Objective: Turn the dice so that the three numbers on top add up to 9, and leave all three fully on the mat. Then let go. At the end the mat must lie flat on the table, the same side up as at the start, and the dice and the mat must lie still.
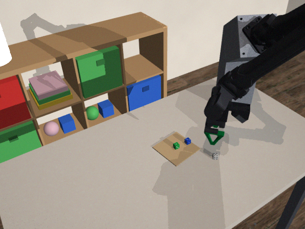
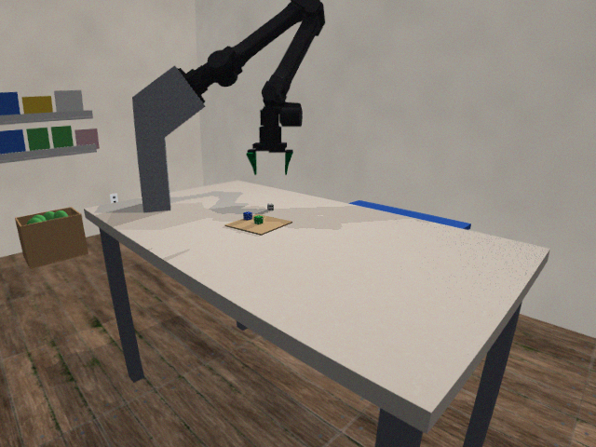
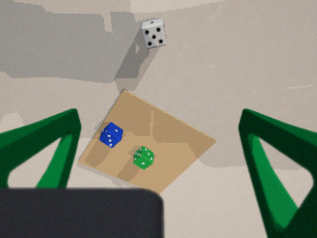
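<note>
Now: the white die 20 mm behind my hand, 10 mm to the left of it and 120 mm below it. Round my hand: tan mat (90 mm ahead, 110 mm to the right, 130 mm below); then green die (90 mm ahead, 110 mm to the right, 120 mm below); then blue die (40 mm ahead, 110 mm to the right, 120 mm below).
</note>
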